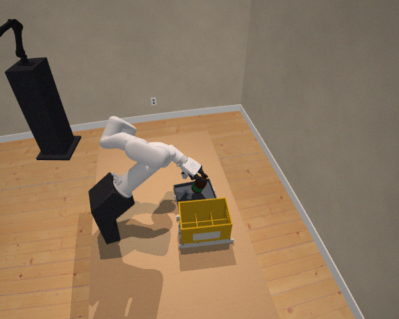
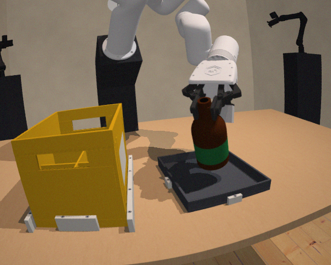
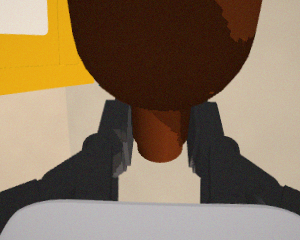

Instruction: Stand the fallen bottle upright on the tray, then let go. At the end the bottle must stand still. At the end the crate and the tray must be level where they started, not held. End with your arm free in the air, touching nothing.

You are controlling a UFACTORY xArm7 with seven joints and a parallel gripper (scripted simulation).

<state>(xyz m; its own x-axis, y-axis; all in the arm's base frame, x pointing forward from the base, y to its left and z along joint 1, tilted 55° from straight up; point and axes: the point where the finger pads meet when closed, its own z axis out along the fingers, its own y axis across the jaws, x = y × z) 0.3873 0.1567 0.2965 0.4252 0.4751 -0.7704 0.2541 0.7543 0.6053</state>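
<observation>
My hand is 5 cm above the bottle, 2 cm past it and 1 cm to the right of it. From my hand the other things lie so: yellow crate (26 cm to the right, 9 cm below, 1 cm ahead); then tray (16 cm below, 5 cm behind, 1 cm to the left).
</observation>
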